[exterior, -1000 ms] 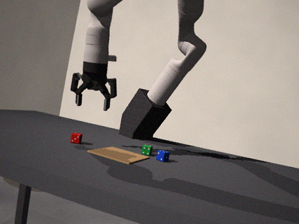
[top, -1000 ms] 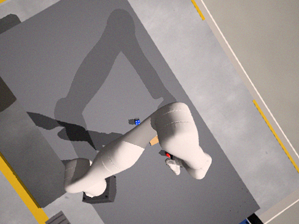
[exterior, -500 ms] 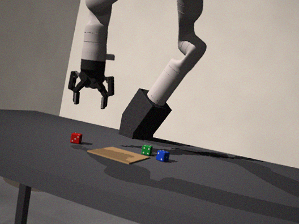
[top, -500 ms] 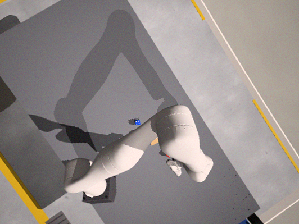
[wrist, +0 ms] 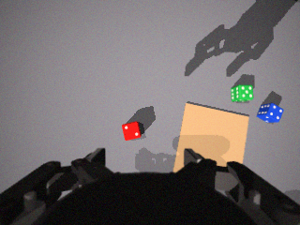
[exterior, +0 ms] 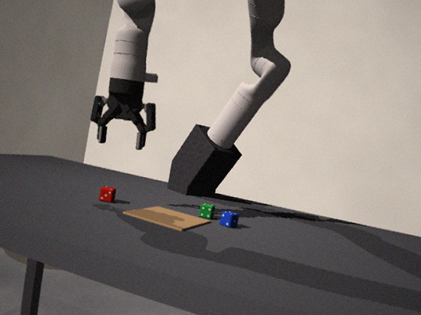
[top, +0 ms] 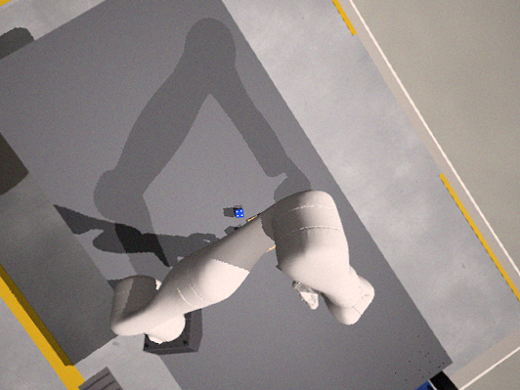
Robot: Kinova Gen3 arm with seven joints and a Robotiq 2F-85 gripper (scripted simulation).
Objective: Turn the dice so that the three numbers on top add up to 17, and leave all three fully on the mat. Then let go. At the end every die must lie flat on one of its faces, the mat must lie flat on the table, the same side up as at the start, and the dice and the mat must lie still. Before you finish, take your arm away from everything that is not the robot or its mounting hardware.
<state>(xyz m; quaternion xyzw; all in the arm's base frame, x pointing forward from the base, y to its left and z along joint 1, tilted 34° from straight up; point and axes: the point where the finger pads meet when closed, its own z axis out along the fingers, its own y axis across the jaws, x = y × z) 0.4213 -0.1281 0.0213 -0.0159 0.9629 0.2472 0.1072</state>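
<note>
The red die lies 12 cm below my hand, 2 cm to the right of it and 2 cm behind it. Round my hand: green die (19 cm to the left, 12 cm below, 12 cm behind); then tan mat (14 cm to the left, 14 cm below, 1 cm behind); then blue die (26 cm to the left, 12 cm below, 8 cm behind).
</note>
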